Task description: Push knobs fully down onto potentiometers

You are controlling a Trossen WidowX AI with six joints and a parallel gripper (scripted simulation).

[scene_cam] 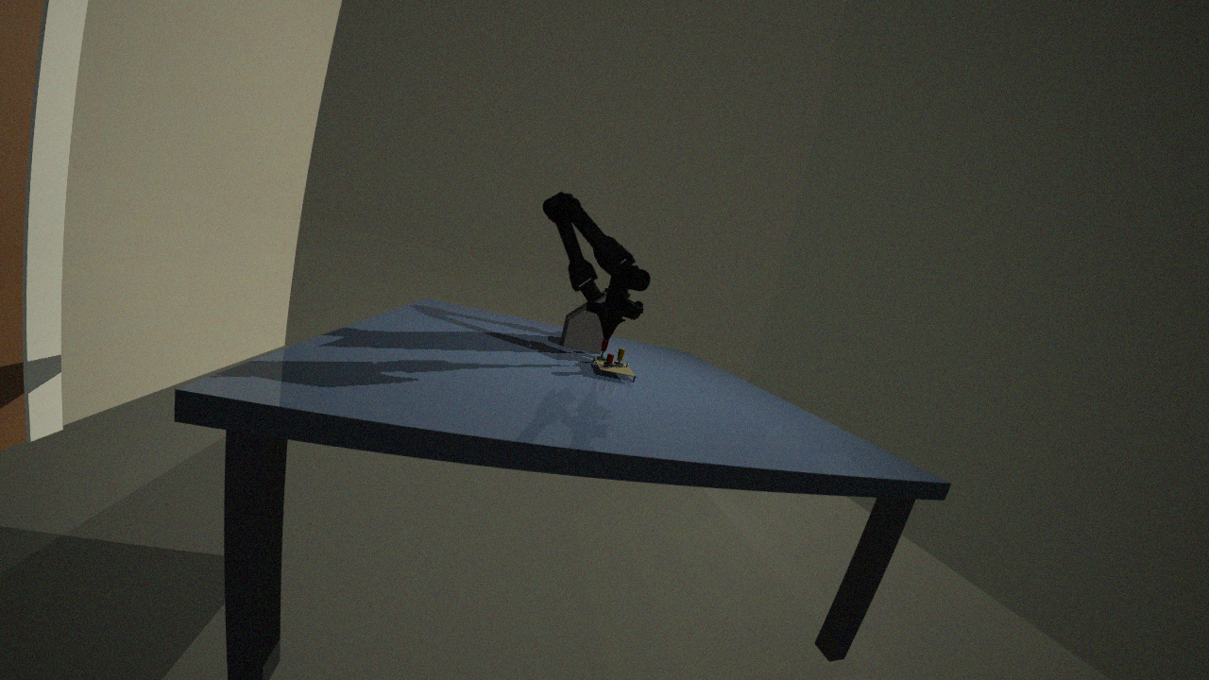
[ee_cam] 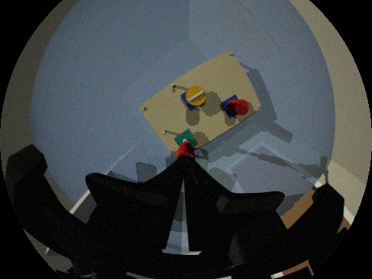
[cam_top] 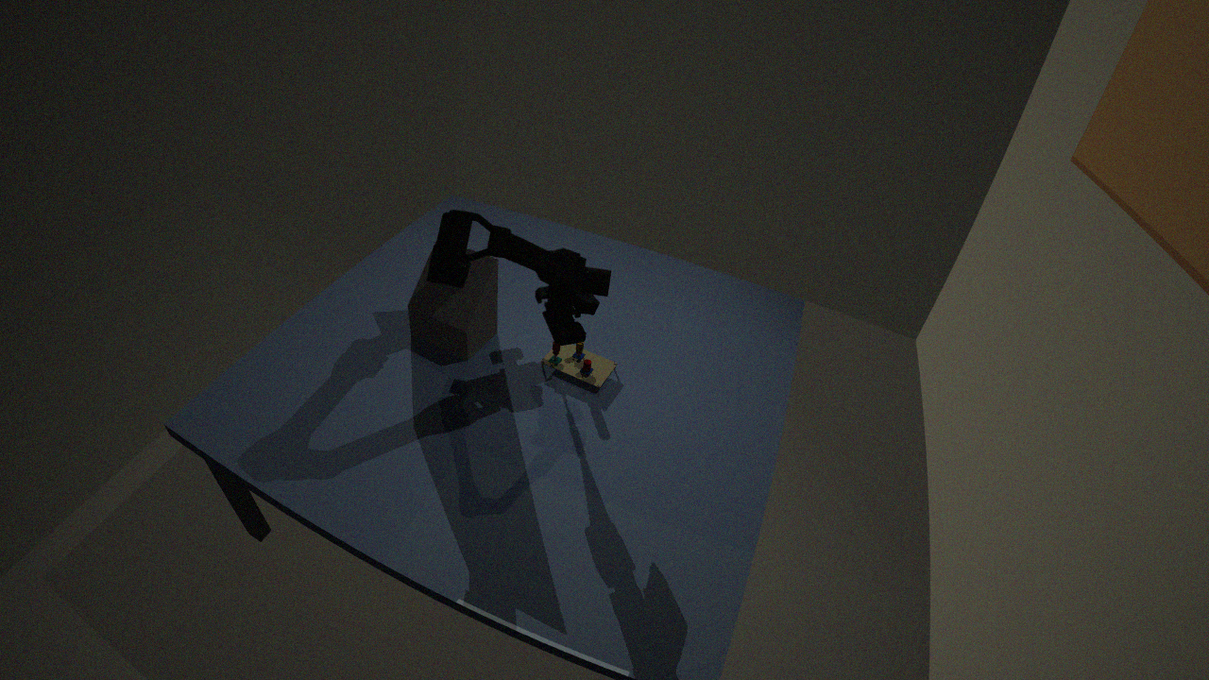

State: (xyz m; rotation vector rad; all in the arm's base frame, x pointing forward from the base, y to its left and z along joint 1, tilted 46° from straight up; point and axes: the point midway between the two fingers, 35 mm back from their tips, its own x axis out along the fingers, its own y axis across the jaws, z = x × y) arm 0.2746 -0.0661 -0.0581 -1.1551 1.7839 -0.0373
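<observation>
The yellow knob lies 40 mm to the left of my gripper tip, 40 mm ahead of it and 20 mm below it. Also, from my gripper tip: red knob (10 mm below).
</observation>
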